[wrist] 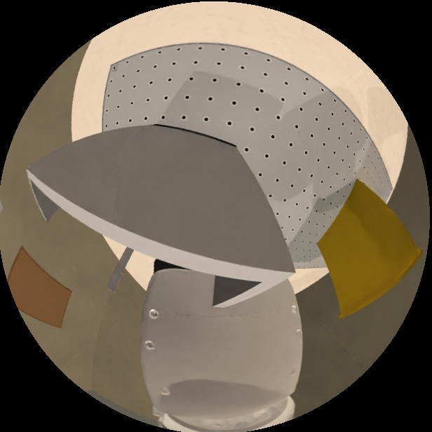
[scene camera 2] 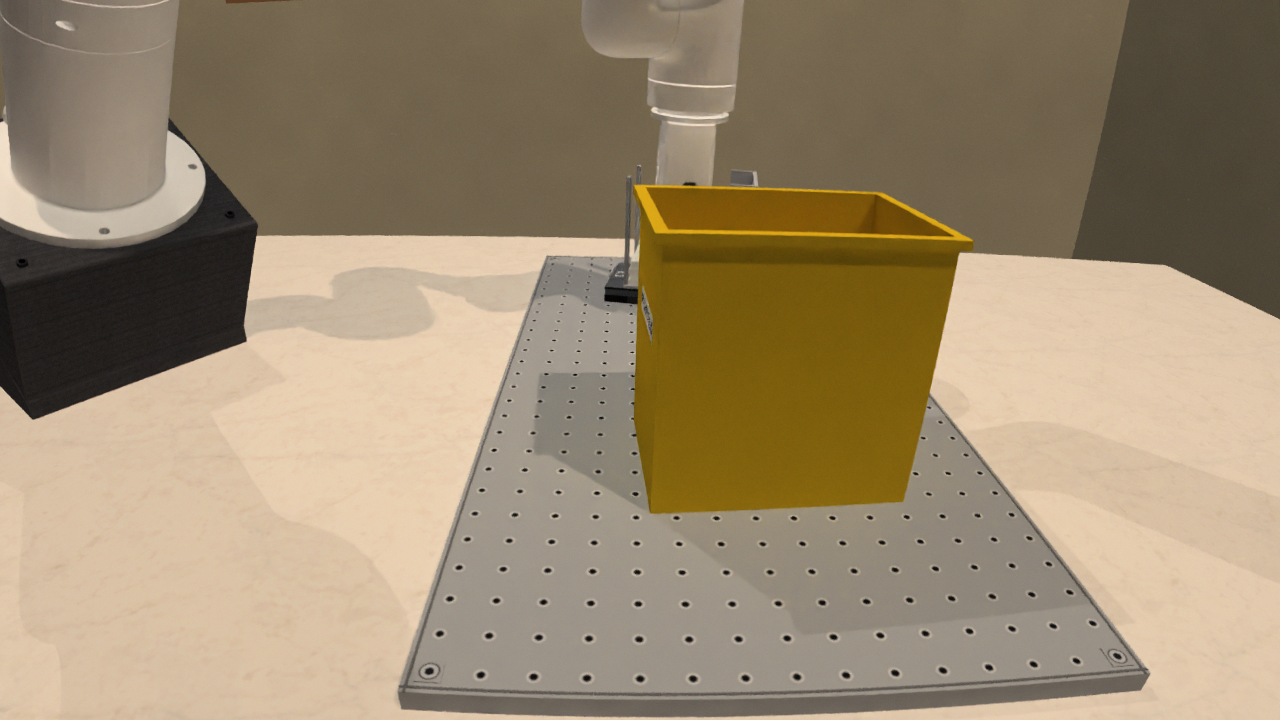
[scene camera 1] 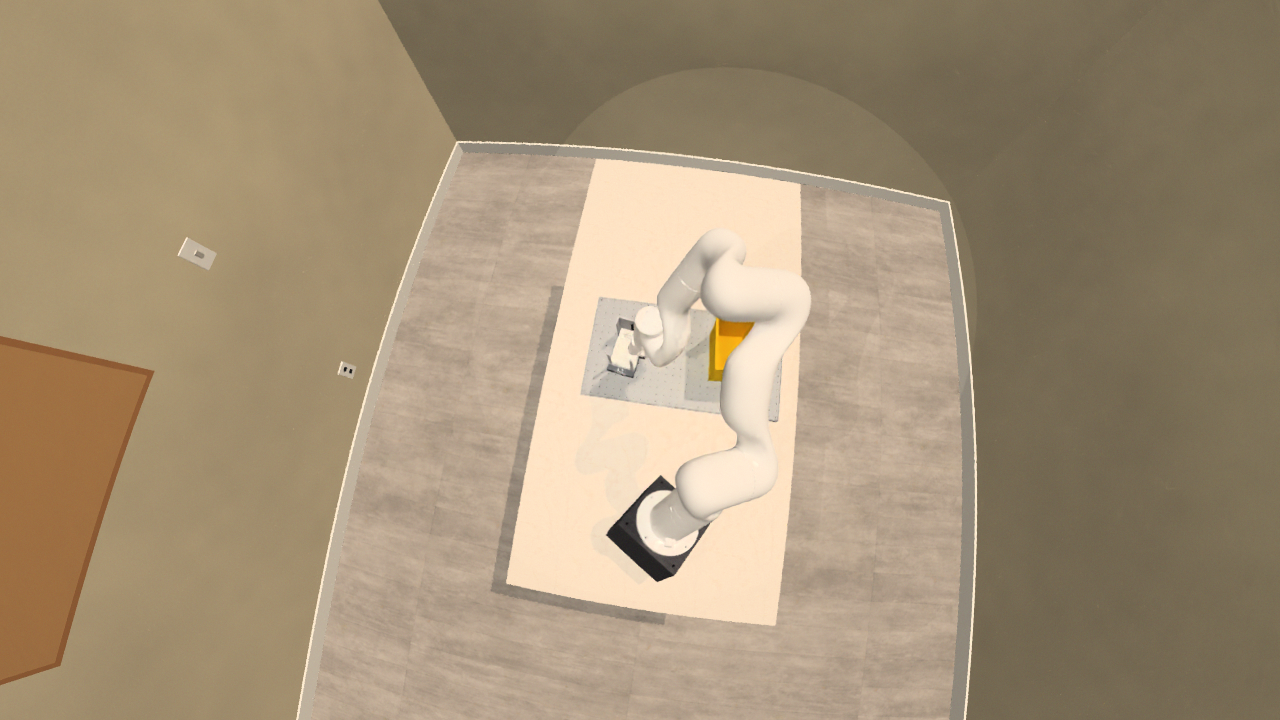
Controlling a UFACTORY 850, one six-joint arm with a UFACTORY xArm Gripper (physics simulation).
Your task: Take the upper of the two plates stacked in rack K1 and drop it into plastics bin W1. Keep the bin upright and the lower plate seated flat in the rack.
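Note:
The rack K1 (scene camera 1: pixel 621 370) (scene camera 2: pixel 619 293) (wrist: pixel 165 185) stands at the left end of the pegboard in scene camera 1. Its grey end wall fills the middle of the wrist view. White plates (scene camera 1: pixel 624 347) show in the rack in scene camera 1; upper and lower cannot be told apart. My gripper (scene camera 1: pixel 640 353) is shut and empty, low at the rack's right side in scene camera 1. Its fingers are hidden behind the grey wall in the wrist view and behind the bin in scene camera 2. The yellow bin W1 (scene camera 1: pixel 731 345) (scene camera 2: pixel 787 376) (wrist: pixel 367 245) stands upright, apart from the rack.
The grey pegboard (scene camera 1: pixel 666 385) (scene camera 2: pixel 554 608) (wrist: pixel 220 107) carries the rack and bin on the pale table (scene camera 1: pixel 572 528) (scene camera 2: pixel 268 573). The black arm base (scene camera 1: pixel 637 543) (scene camera 2: pixel 134 308) stands beside the board. The arm passes over part of the bin in scene camera 1. Thin posts (scene camera 2: pixel 628 219) rise from the rack.

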